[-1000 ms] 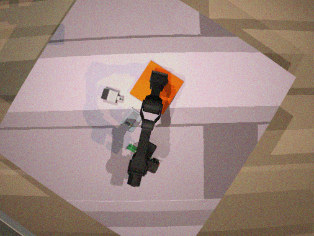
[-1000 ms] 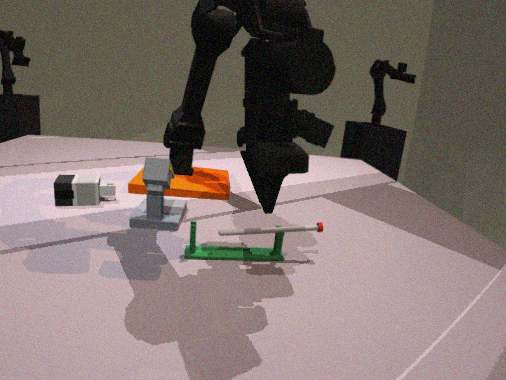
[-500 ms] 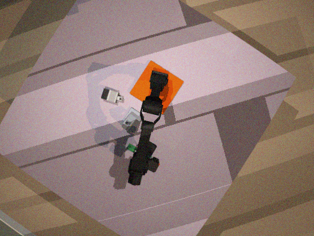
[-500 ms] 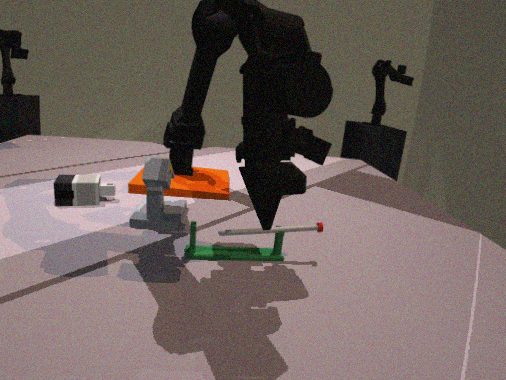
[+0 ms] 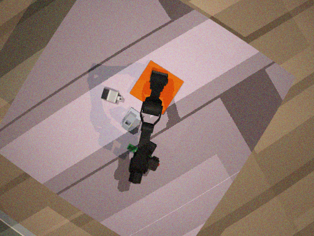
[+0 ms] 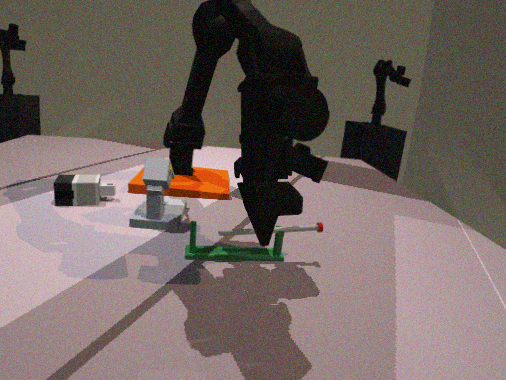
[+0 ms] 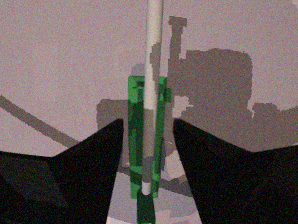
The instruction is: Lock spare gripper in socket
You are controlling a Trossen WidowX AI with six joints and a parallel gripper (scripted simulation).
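Now: gripper tip 40 mm to the left of the green rack. The rest, counted from my gripper tip: grey mount: 160 mm to the right, 120 mm behind, 30 mm above; then spare gripper: 310 mm to the right, 190 mm behind.
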